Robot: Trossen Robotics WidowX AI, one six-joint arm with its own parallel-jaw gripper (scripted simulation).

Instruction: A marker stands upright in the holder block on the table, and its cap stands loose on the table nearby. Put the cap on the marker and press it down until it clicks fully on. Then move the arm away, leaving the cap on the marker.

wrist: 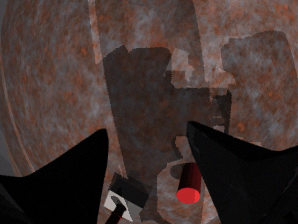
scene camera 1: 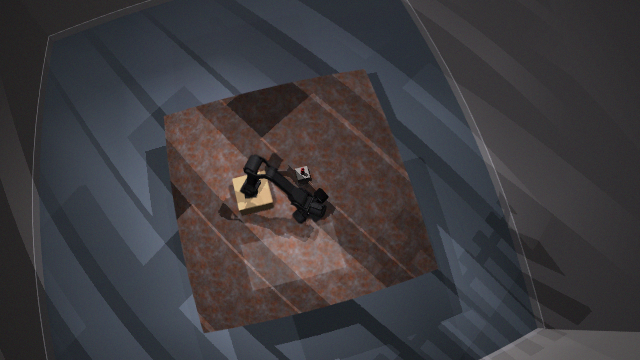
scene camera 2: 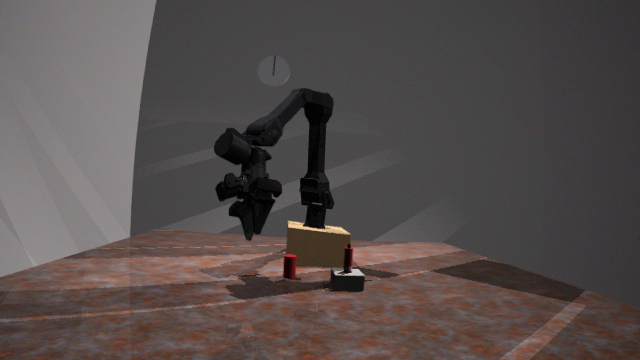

Path:
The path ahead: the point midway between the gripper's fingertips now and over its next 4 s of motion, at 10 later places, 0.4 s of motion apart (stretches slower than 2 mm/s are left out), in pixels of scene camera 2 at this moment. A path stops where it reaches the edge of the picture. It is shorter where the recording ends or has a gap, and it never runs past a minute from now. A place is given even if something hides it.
My gripper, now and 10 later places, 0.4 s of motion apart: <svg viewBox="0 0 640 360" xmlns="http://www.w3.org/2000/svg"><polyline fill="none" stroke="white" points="252,237 287,232 290,234 290,246 290,254 289,262 289,269 290,268 290,258 292,249 299,243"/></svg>

